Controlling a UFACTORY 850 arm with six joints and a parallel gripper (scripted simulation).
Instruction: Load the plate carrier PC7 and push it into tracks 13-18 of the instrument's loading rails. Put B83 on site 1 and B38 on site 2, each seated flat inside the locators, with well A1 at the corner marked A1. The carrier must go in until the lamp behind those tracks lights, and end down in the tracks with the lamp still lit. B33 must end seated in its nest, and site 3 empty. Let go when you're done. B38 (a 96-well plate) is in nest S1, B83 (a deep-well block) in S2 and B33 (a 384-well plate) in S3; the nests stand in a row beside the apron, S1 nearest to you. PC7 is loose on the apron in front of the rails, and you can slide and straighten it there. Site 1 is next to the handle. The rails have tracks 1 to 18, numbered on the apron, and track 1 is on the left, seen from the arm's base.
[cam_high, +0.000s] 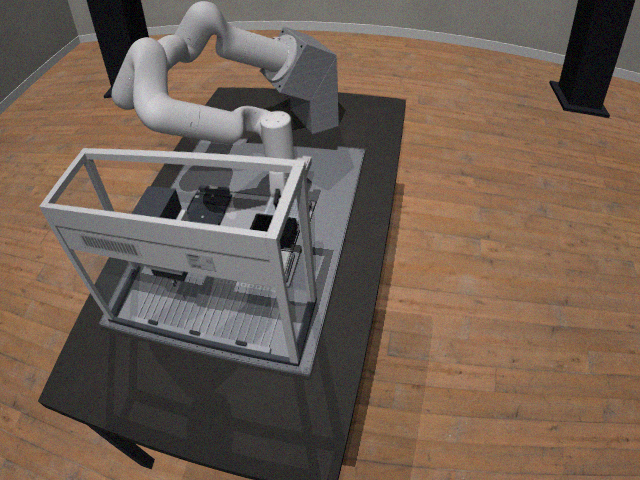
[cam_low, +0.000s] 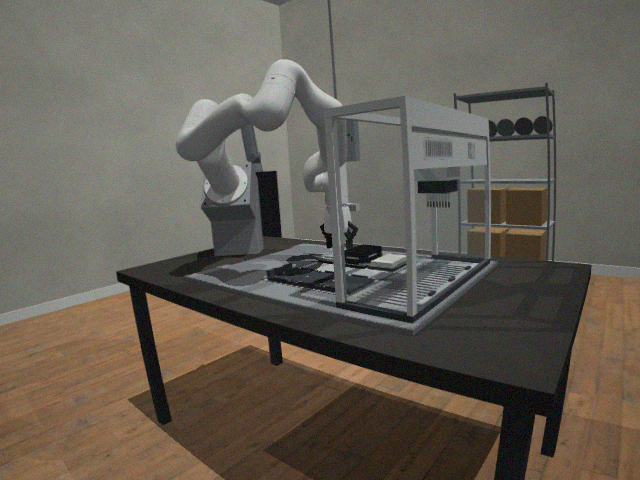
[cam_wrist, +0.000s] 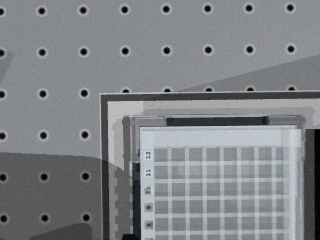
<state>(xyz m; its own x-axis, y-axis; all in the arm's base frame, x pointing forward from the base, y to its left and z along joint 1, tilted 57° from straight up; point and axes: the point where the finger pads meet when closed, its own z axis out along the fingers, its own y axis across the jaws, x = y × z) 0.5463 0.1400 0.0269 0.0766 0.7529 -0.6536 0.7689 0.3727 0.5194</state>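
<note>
Now: the white plate b38 3 cm below my hand. The rest, counted from my hand: post (44 cm to the right, 28 cm ahead, 20 cm above); black deep-well block B83 (11 cm ahead, 2 cm to the right, 2 cm below); dark plate carrier PC7 (27 cm to the right, 9 cm ahead, 3 cm below).
</note>
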